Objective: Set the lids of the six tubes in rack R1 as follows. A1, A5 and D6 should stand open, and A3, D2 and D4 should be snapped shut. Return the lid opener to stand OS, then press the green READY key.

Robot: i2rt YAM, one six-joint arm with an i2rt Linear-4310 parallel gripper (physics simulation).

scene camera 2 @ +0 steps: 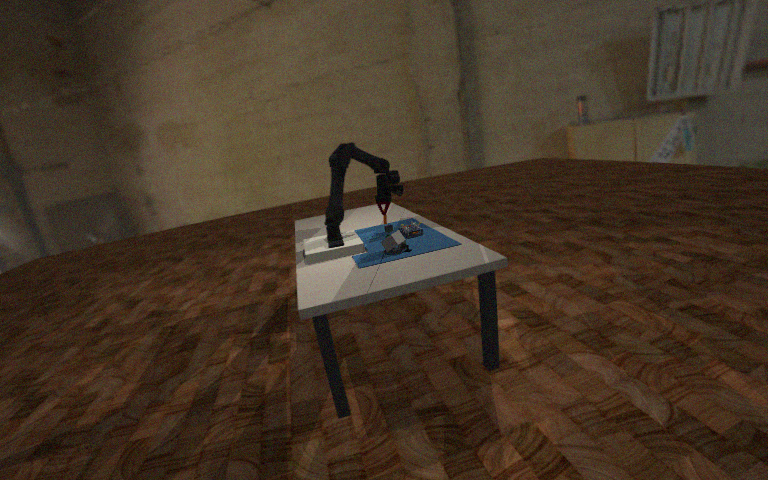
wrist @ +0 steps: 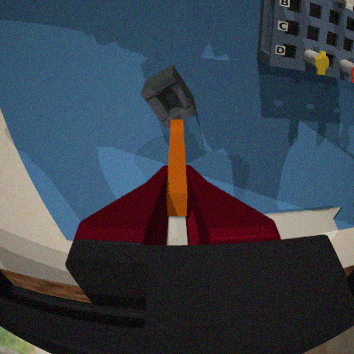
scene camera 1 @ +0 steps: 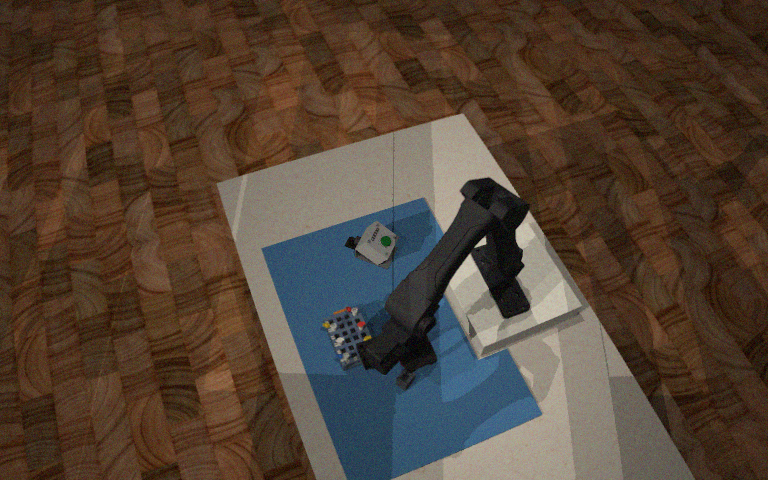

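Seen in the pictures: gripper, fingertip midpoint: (scene camera 2: 384, 215) (wrist: 176, 174) (scene camera 1: 413, 360); arm's base, origin of the base link: (scene camera 2: 335, 240) (scene camera 1: 499, 280).
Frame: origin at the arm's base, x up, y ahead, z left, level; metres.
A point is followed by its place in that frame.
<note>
My gripper (wrist: 176, 174) {x 0.049, y 0.279, z 0.144 m} (scene camera 2: 383, 206) {x 0.049, y 0.279, z 0.144 m} is shut on the orange lid opener (wrist: 176, 154) {x 0.045, y 0.290, z 0.144 m} (scene camera 2: 384, 218) {x 0.031, y 0.278, z 0.140 m}, which points straight down. Its tip hangs just above the dark grey stand OS (wrist: 168, 95) {x -0.040, y 0.290, z 0.150 m} (scene camera 1: 405, 379) {x -0.039, y 0.293, z 0.147 m} (scene camera 2: 389, 229) {x -0.031, y 0.294, z 0.133 m}, a small open-topped block on the blue mat (scene camera 1: 311, 271) {x -0.046, y 0.413, z -0.193 m}. Rack R1 (scene camera 1: 348, 335) {x -0.016, y 0.383, z 0.014 m} (wrist: 309, 31) {x -0.024, y 0.367, z 0.042 m} (scene camera 2: 411, 230) {x -0.017, y 0.372, z -0.028 m} stands to the side with small tubes in it. In the wrist view a yellow-lidded tube (wrist: 321, 61) {x 0.003, y 0.348, z 0.043 m} shows in row D, with a red lid at the frame's edge. The grey box with the green READY key (scene camera 1: 386, 241) {x 0.024, y 0.225, z -0.175 m} (scene camera 2: 393, 242) {x 0.003, y 0.235, z -0.236 m} lies farther back on the mat.
The arm's base stands on a white plate (scene camera 1: 549, 295) {x 0.005, y -0.095, z 0.081 m} at the mat's right side. The arm itself hides the gripper in the overhead view. The table (scene camera 1: 311, 190) {x -0.048, y 0.344, z -0.441 m} has edges close to the mat on the rack's side.
</note>
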